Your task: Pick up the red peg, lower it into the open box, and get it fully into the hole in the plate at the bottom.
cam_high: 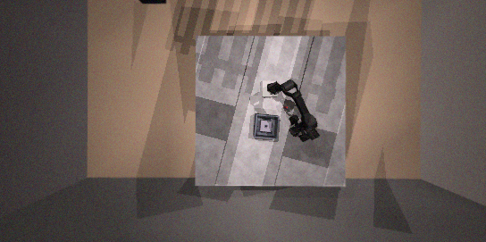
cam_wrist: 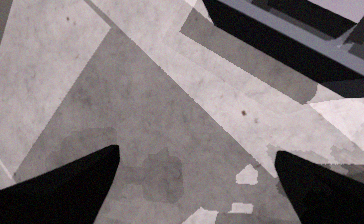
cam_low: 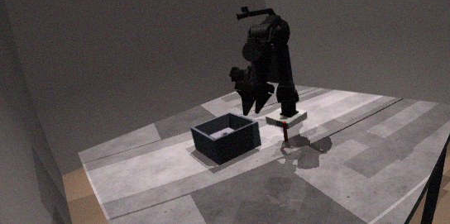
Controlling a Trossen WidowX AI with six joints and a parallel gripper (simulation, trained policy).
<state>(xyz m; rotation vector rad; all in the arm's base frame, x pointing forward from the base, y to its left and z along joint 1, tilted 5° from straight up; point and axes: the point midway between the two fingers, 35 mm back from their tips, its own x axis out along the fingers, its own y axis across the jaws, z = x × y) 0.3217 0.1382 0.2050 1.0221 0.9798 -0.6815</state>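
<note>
The red peg lies 170 mm behind my gripper tip, 30 mm to the right of it and 140 mm below it. The rest, counted from my gripper tip: dark box: 20 mm behind, 200 mm to the right, 150 mm below; then plate: 20 mm behind, 200 mm to the right, 140 mm below.
</note>
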